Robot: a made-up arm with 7 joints.
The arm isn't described. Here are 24 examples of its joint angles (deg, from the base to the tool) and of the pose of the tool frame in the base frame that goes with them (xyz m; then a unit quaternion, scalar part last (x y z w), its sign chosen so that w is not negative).
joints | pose
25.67 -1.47 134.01 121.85 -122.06 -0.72 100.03 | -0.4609 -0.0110 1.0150 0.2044 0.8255 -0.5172 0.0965
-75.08 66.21 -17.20 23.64 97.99 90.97 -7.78 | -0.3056 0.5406 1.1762 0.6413 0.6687 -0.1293 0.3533
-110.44 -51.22 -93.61 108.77 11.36 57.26 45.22 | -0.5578 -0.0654 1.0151 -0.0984 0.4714 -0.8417 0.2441
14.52 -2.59 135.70 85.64 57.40 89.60 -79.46 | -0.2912 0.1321 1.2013 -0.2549 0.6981 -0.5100 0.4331
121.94 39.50 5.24 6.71 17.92 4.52 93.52 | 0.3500 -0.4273 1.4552 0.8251 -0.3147 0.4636 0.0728
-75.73 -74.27 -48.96 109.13 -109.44 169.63 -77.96 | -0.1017 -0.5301 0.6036 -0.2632 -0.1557 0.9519 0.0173
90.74 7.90 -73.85 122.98 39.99 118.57 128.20 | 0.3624 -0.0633 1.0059 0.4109 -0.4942 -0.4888 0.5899
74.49 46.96 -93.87 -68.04 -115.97 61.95 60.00 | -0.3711 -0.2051 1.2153 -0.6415 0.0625 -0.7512 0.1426
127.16 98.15 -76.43 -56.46 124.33 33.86 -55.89 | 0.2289 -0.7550 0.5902 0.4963 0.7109 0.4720 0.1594
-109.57 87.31 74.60 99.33 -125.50 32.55 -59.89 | 0.5322 0.2568 0.7200 -0.1031 -0.9540 0.1318 0.2489
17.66 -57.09 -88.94 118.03 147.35 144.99 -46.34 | 0.3329 -0.2256 0.7943 -0.6410 0.1857 -0.5278 0.5254
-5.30 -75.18 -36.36 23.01 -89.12 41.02 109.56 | 0.8702 -0.1259 0.8336 -0.8154 -0.1547 0.1737 0.5301
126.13 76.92 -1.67 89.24 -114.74 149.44 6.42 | 0.2221 -0.4168 1.0813 0.4591 0.7142 0.3223 0.4186
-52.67 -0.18 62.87 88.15 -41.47 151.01 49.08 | 0.1819 0.0395 1.2722 -0.3311 -0.8522 0.4018 0.0519
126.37 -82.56 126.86 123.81 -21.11 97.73 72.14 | -0.3691 0.1047 1.0227 -0.5691 -0.6573 -0.4502 0.2034
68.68 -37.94 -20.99 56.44 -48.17 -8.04 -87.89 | 0.4429 0.5389 1.0964 0.1572 -0.4876 -0.7909 0.3347
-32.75 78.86 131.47 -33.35 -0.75 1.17 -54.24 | -0.7908 0.1991 1.0147 0.3985 0.3648 -0.4044 0.7379
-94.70 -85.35 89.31 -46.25 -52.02 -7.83 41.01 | -0.4899 -0.6829 0.7785 0.0031 -0.3490 -0.6497 0.6753
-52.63 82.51 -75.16 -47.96 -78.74 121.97 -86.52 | -0.1582 0.5757 0.8104 0.5416 0.6314 -0.5312 0.1605
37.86 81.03 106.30 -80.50 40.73 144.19 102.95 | -0.1874 -0.5385 0.8816 -0.5363 -0.7194 0.2543 0.3608
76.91 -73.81 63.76 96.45 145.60 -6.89 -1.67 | -0.3208 0.4576 0.7611 0.7970 0.4769 -0.1568 0.3357
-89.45 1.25 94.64 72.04 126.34 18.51 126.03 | 0.3875 0.1715 1.2361 0.8804 0.1806 -0.1200 0.4218
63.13 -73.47 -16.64 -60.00 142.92 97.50 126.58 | 0.2033 0.5462 1.1209 0.8726 0.4506 -0.0921 0.1641
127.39 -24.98 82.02 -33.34 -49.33 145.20 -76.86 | 0.1318 0.2765 1.3109 -0.2536 -0.8192 0.1218 0.4998
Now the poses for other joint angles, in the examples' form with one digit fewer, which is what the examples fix.
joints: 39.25 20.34 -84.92 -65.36 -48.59 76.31 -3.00
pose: -0.319 0.143 1.172 0.840 -0.087 0.512 0.155
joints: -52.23 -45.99 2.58 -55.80 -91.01 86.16 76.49
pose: 0.140 -0.071 1.368 0.971 0.217 0.083 0.054
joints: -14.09 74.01 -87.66 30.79 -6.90 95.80 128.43
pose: -0.803 0.023 0.905 0.346 0.721 0.367 0.476
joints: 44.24 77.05 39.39 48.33 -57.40 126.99 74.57
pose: -0.569 -0.462 0.915 0.053 0.755 0.095 0.646
